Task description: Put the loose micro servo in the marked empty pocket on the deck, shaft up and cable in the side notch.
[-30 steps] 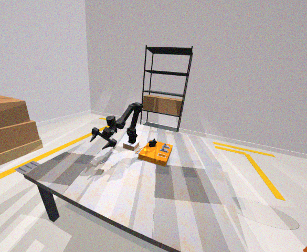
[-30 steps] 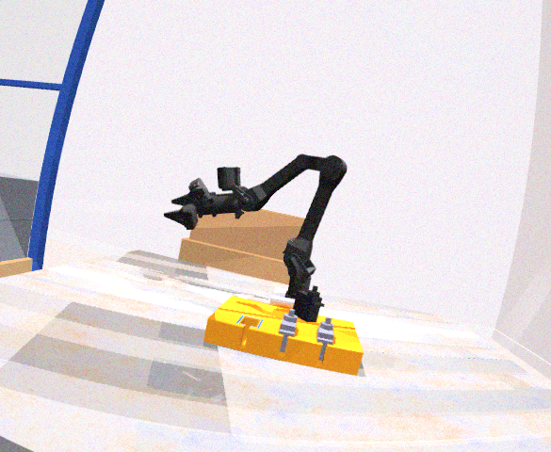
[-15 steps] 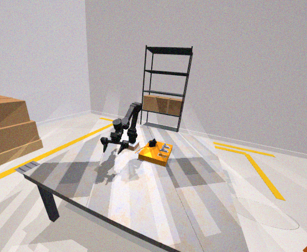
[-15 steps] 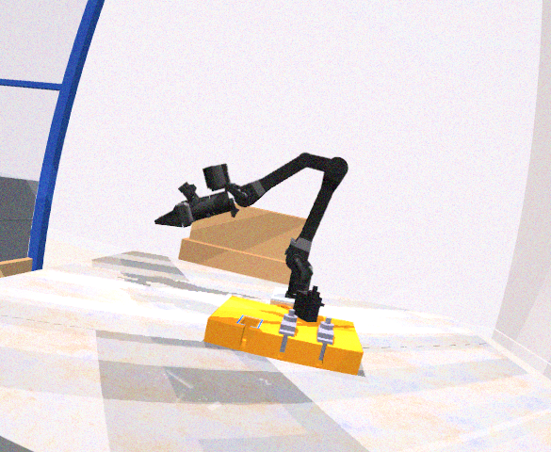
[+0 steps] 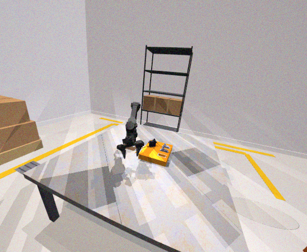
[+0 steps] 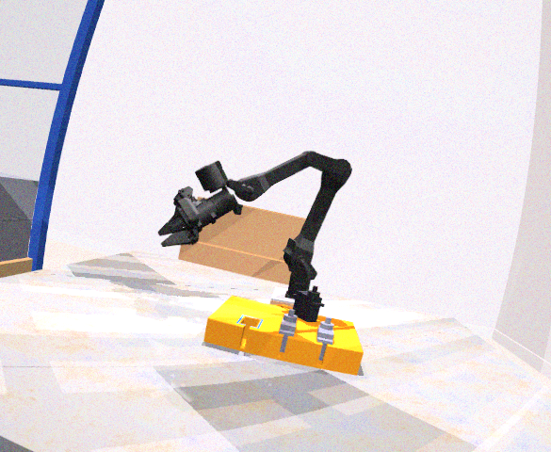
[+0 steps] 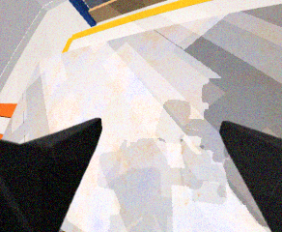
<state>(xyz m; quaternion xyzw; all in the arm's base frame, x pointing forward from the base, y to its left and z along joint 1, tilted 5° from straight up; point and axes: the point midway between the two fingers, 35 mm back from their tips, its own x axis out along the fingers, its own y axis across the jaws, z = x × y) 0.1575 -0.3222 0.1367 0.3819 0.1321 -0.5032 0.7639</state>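
Now: the orange robot deck 50 mm ahead of my gripper tip, 350 mm to the left of it and 120 mm below it.
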